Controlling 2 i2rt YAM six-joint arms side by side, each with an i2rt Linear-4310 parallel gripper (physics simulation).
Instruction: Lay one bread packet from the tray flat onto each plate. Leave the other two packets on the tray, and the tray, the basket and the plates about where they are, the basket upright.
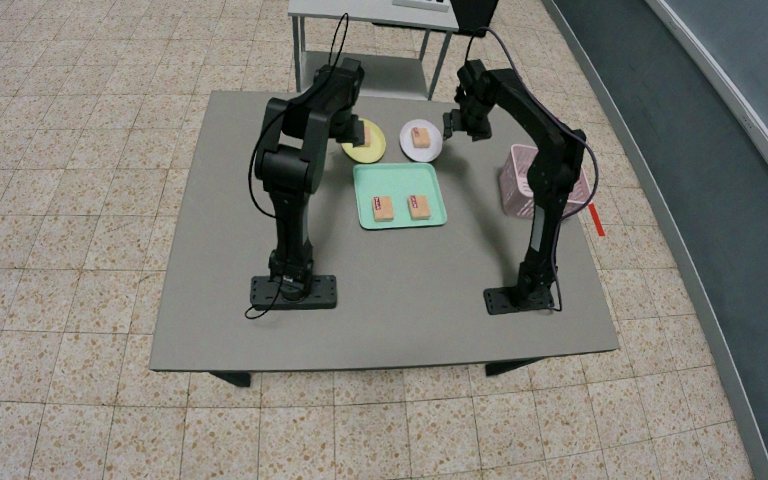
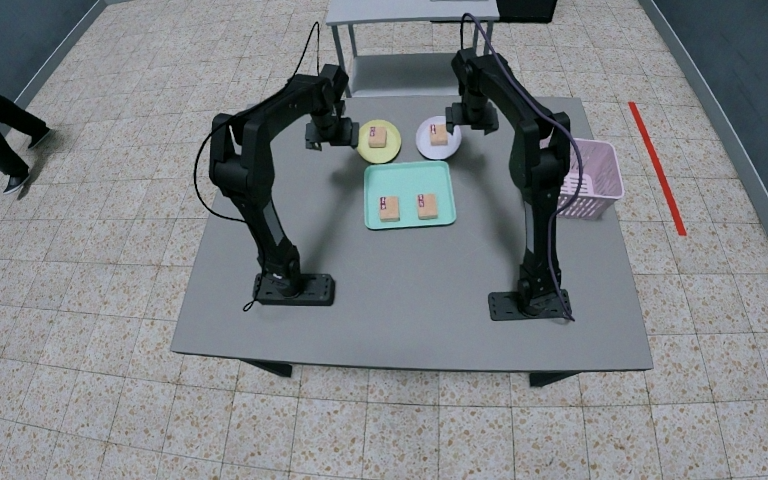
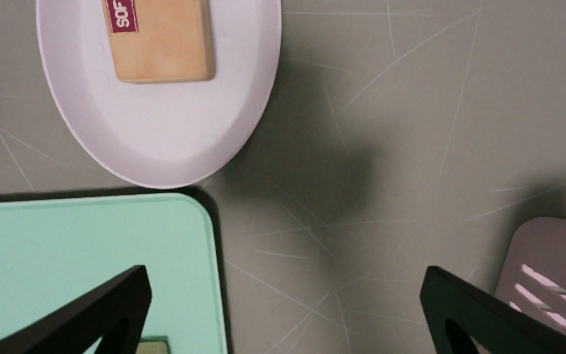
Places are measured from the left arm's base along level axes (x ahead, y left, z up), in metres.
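Pixels of known places: left gripper, fingertip midpoint: (image 1: pixel 335 145) (image 2: pixel 337 148); right gripper, fingertip midpoint: (image 1: pixel 458 139) (image 2: pixel 468 133) (image 3: pixel 286 279); left arm's base, origin of the base link: (image 1: pixel 294 290) (image 2: pixel 292 287); right arm's base, origin of the base link: (image 1: pixel 518 299) (image 2: pixel 529 305).
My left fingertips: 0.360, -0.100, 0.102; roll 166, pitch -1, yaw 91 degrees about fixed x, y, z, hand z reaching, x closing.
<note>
Ahead of a thing's pixels: the offset from my left fingertips to its middle, as dx, dy, dz. Level surfaces: height alone.
One bread packet {+0.156, -0.088, -0.124} (image 1: pixel 367 136) (image 2: pixel 377 136) lies flat on the yellow plate {+0.138, -0.091, -0.131} (image 1: pixel 375 152) (image 2: pixel 379 156). Another packet {+0.159, -0.280, -0.124} (image 1: pixel 420 137) (image 2: pixel 438 134) (image 3: pixel 162 45) lies flat on the white plate {+0.148, -0.281, -0.131} (image 1: pixel 419 156) (image 2: pixel 436 152) (image 3: pixel 165 135). Two packets, one at the left (image 1: pixel 382 208) (image 2: pixel 389 208) and one at the right (image 1: pixel 419 207) (image 2: pixel 427 206), lie flat on the green tray {-0.064, -0.186, -0.132} (image 1: pixel 394 178) (image 2: pixel 406 177) (image 3: pixel 100 240). My left gripper is open, above the table beside the yellow plate. My right gripper (image 3: pixel 286 279) is open and empty, raised to the right of the white plate. The left fingertips are partly hidden.
A pink basket {-0.057, -0.624, -0.076} (image 1: pixel 516 189) (image 2: pixel 608 169) (image 3: pixel 525 250) stands upright at the right side of the grey table {dz -0.141} (image 1: pixel 385 333) (image 2: pixel 413 339), partly behind my right arm. The plates stand just behind the tray. A grey side table (image 1: pixel 368 8) (image 2: pixel 407 10) stands beyond the far edge.
</note>
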